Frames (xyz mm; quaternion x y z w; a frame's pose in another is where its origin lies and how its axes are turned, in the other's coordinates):
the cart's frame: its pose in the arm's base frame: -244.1 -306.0 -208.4 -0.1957 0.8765 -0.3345 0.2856
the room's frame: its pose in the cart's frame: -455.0 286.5 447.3 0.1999 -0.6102 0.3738 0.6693
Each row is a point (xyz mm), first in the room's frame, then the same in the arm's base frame.
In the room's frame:
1: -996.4 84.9 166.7
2: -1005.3 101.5 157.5
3: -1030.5 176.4 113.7
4: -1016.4 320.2 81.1
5: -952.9 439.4 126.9
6: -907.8 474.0 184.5
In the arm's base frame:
1: -95.7 231.1 348.0
2: -101.8 251.1 347.9
3: -122.4 338.1 334.7
4: -87.6 476.4 294.8
5: 24.8 560.3 269.1
6: 105.5 567.2 269.9

